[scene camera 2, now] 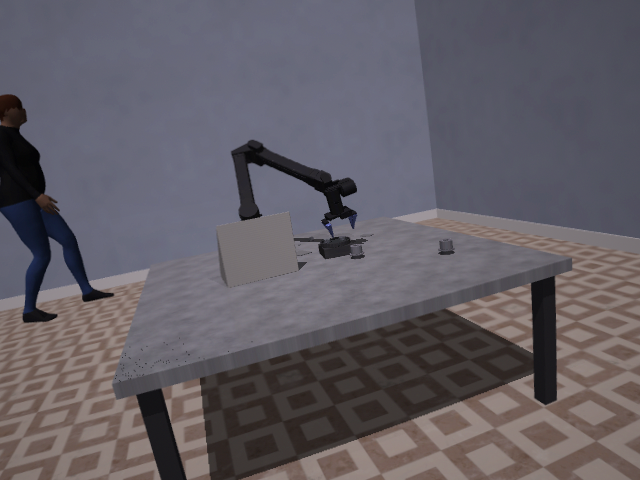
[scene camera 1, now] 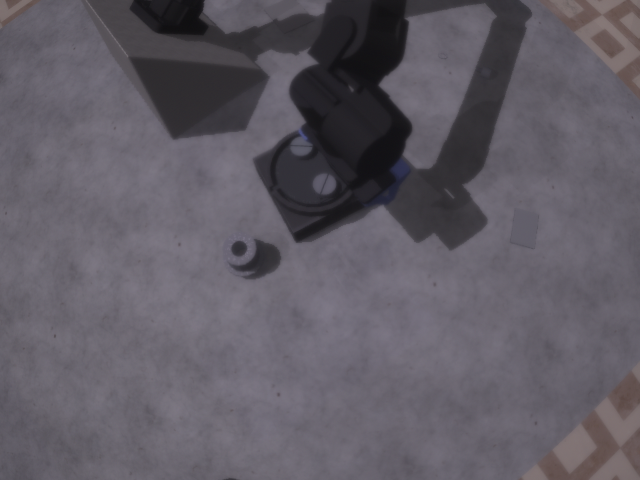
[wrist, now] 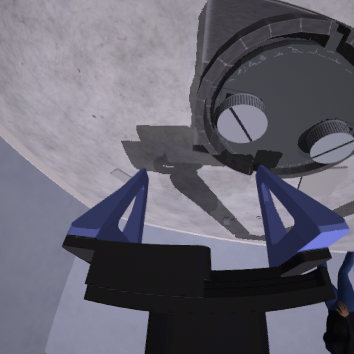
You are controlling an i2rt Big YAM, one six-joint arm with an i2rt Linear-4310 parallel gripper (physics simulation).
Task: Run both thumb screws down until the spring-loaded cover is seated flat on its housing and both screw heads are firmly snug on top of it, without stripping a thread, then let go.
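Frame: origin at the arm's base, x back, y down, z right, level; millimetres.
Seen in the pictures: gripper, fingertip midpoint: (scene camera 2: 343,232) (wrist: 201,171); arm's base at its link origin: (scene camera 2: 254,243) (scene camera 1: 167,21).
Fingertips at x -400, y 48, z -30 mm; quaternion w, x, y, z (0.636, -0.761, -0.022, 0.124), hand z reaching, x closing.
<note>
Offsets run from my fingertips to a thing's middle.
The dark square housing @[dz +36, dx +62, dy +42 mm] (scene camera 1: 297,222) (scene camera 2: 334,251) (wrist: 220,30) stands on the table with a raised ring on top. The dark round cover @[dz +36, dx +62, dy +27 mm] (scene camera 1: 297,173) (wrist: 300,85) lies inside that ring; whether it is seated flat is unclear. Two silver thumb screws with slotted heads stand on the cover: one screw @[dz +45, dx +31, dy +22 mm] (scene camera 1: 324,183) (wrist: 242,122) and a second screw @[dz +27, dx +93, dy +21 mm] (scene camera 1: 301,146) (wrist: 332,145). Their knurled sides show in the wrist view. My gripper (scene camera 2: 342,231) (wrist: 201,171) is open and empty above the housing, with one blue fingertip near the ring's edge in the wrist view.
A wedge-shaped block (scene camera 1: 196,87) (scene camera 2: 258,253) stands near the housing. A grey spool-like part @[dz +178, dx +49, dy +45 mm] (scene camera 1: 252,253) (scene camera 2: 356,251) stands close by, and a similar part @[dz +430, dx -175, dy +45 mm] (scene camera 2: 445,246) stands farther right. A thin grey plate @[dz -136, dx -199, dy +68 mm] (scene camera 1: 524,228) lies on the table. A person (scene camera 2: 20,160) stands beyond the table.
</note>
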